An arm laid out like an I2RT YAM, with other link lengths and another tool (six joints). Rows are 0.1 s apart.
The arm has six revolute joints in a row. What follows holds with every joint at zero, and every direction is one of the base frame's.
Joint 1 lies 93.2 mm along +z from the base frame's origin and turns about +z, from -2.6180 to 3.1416 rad.
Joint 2 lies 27.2 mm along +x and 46.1 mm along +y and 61.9 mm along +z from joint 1 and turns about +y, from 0.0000 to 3.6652 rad.
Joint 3 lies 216.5 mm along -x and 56.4 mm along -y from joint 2 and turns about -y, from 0.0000 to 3.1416 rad.
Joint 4 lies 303.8 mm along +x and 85.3 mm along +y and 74.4 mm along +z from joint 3 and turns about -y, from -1.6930 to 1.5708 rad.
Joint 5 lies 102.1 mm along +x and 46.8 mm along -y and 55.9 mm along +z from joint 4 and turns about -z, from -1.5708 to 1.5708 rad.
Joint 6 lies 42.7 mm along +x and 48.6 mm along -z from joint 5 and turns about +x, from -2.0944 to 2.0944 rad.
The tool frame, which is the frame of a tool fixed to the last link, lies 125.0 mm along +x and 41.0 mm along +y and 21.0 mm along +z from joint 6; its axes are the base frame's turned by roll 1.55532, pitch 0.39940 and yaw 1.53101 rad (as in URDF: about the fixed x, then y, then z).
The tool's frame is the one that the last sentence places.
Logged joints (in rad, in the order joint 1, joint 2, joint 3, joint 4, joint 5, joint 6), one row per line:
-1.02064 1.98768 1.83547 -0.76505 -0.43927 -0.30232
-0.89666 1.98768 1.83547 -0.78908 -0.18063 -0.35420
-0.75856 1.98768 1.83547 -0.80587 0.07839 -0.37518
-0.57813 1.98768 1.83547 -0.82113 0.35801 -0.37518
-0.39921 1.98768 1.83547 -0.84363 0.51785 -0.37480
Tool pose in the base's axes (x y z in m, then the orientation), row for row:
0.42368 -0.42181 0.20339 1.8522 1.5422 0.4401
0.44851 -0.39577 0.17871 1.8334 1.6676 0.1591
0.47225 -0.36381 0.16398 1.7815 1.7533 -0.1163
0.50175 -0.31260 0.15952 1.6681 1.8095 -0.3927
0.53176 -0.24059 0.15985 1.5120 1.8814 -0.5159
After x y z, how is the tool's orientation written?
As a rotation vector, in radians.
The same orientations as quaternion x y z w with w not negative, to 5 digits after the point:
0.71124 0.59220 0.16900 0.33893
0.69863 0.63545 0.06063 0.32316
0.67589 0.66519 -0.04412 0.31425
0.63435 0.68813 -0.14934 0.31902
0.57820 0.71946 -0.19728 0.33038

